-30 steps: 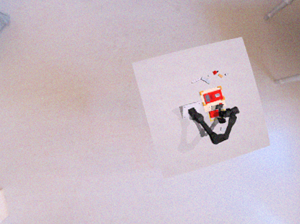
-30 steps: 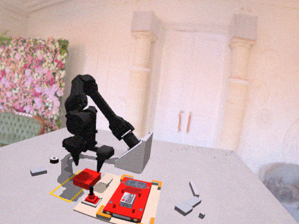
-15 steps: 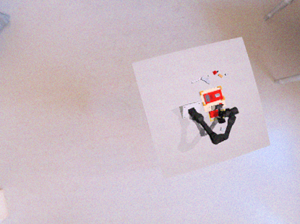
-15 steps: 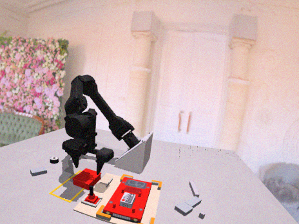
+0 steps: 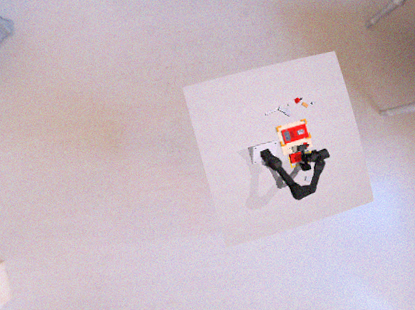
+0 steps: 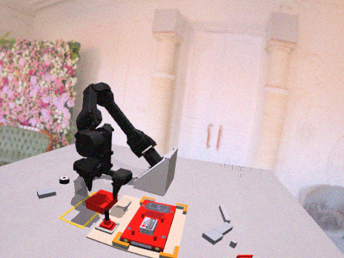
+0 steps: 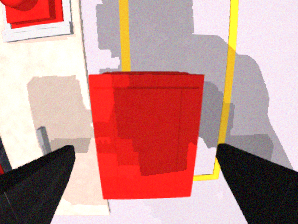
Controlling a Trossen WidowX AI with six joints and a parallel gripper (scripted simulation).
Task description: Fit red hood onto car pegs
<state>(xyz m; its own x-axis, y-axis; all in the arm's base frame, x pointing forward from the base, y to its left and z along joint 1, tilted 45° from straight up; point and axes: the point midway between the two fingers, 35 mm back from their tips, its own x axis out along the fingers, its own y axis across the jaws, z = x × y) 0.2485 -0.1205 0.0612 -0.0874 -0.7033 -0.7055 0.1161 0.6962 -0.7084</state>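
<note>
The red hood is 20 mm below my gripper tip. The rest, counted from my gripper tip: grey engine block 90 mm ahead, 180 mm to the left, 10 mm below.
</note>
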